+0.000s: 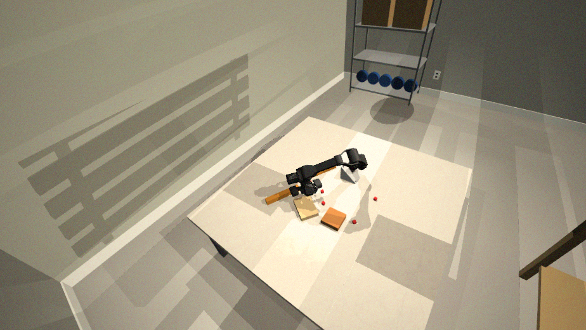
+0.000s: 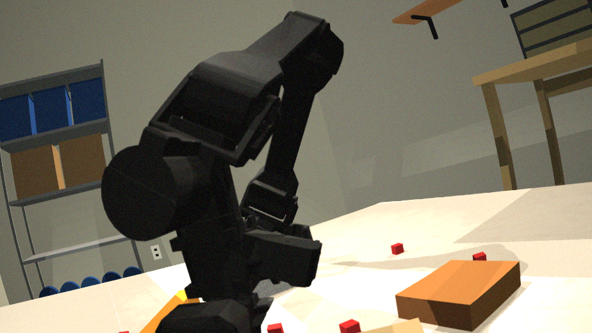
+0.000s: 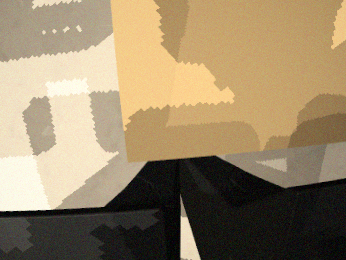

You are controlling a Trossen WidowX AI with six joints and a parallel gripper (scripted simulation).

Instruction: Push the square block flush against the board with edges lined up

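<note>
My gripper tip is now 70 mm past the red cube, 40 mm to the left of it and 10 mm below it. The rest, counted from my gripper tip: tan square block 70 mm ahead, 50 mm to the left, 10 mm above; then orange-brown square block 220 mm to the left, 40 mm ahead, 10 mm above.
</note>
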